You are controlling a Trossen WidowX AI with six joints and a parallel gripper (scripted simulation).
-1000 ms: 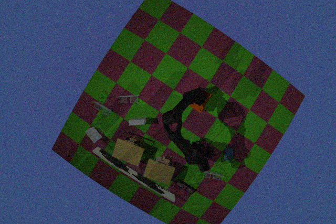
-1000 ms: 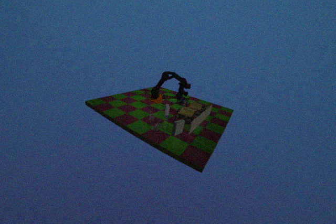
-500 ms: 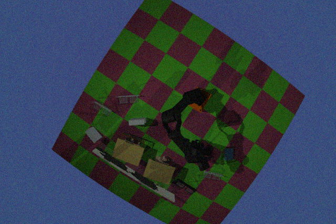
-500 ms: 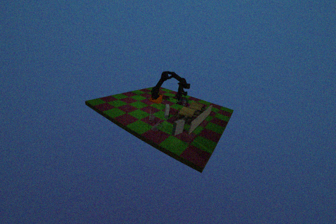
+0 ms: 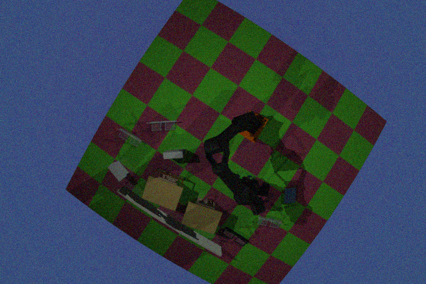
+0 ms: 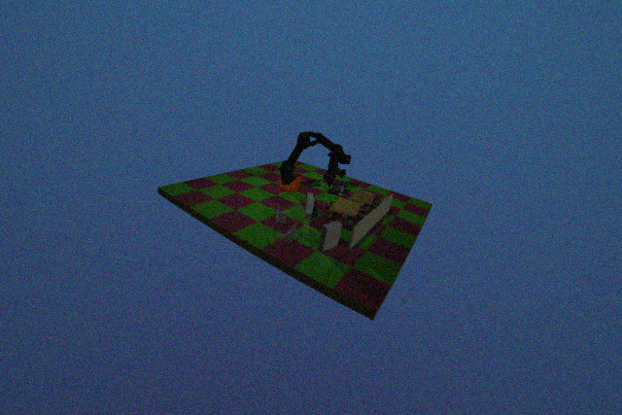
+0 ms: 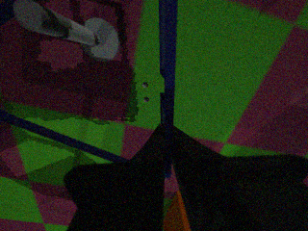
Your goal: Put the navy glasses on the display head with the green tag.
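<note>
My gripper tip is now 50 mm short of the grey peg, 90 mm to the right of it and 30 mm above it. Also, from my gripper tip: long low wall 410 mm ahead, 140 mm to the right; blue square 80 mm behind, 240 mm to the left, 60 mm below.
</note>
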